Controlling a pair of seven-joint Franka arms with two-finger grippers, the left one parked.
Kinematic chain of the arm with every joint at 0, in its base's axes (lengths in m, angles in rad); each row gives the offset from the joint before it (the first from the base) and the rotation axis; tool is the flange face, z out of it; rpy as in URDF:
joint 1: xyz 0 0 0.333 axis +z
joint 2: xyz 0 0 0 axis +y
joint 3: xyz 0 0 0.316 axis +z
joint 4: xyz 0.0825 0 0 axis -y
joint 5: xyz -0.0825 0 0.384 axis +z
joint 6: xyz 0 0 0 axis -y
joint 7: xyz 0.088 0 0 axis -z
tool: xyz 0 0 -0.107 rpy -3.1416 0 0
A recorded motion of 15 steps. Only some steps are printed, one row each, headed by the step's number.
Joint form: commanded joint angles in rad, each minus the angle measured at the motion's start. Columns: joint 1, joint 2, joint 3, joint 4, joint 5, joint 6, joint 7.
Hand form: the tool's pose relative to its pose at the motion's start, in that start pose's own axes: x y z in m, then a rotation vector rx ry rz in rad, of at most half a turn. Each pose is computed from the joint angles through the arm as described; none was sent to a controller.
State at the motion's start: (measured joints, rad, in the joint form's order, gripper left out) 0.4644 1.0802 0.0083 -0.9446 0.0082 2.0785 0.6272
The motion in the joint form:
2: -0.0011 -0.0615 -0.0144 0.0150 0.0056 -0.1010 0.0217
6: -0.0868 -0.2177 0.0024 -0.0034 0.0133 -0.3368 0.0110
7: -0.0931 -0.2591 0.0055 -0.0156 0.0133 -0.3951 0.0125
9: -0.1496 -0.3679 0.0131 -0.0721 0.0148 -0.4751 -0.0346
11: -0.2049 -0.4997 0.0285 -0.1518 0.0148 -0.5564 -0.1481
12: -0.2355 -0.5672 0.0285 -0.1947 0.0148 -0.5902 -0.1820
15: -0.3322 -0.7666 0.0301 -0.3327 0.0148 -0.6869 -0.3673
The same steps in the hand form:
2: 0.0045 0.0049 -0.0466 -0.0205 -0.0151 0.0311
6: 0.0196 0.0620 -0.1416 -0.0592 -0.1061 0.0962
7: 0.0140 0.0685 -0.1634 -0.0737 -0.1314 0.1007
9: 0.0150 0.1101 -0.2140 -0.0784 -0.1592 0.1021
11: 0.0026 0.1496 -0.2684 -0.0747 -0.1917 0.0279
12: -0.0037 0.1744 -0.2945 -0.0754 -0.2002 0.0229
15: -0.0343 0.2493 -0.3606 -0.0667 -0.2370 -0.0706

